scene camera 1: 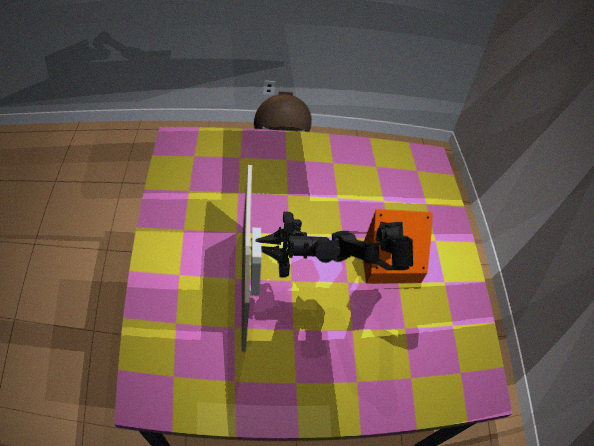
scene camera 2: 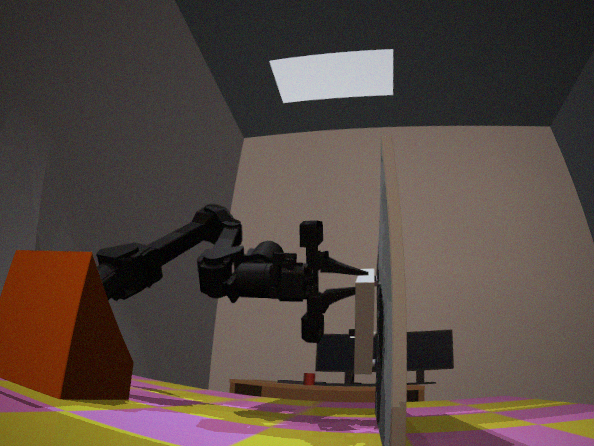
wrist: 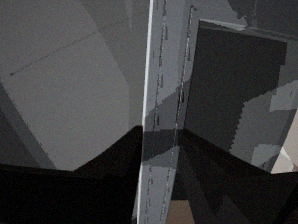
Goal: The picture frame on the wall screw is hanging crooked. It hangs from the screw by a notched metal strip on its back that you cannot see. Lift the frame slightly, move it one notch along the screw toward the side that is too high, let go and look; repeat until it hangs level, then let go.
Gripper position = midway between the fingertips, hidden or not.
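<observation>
A thin upright wall panel (scene camera 1: 245, 285) (wrist: 79, 79) is here in the scene. I see a picture frame (scene camera 2: 365, 285) (wrist: 221, 76) as well, and I also see my gripper (scene camera 2: 368, 281) (scene camera 1: 255, 243) (wrist: 158, 133).
</observation>
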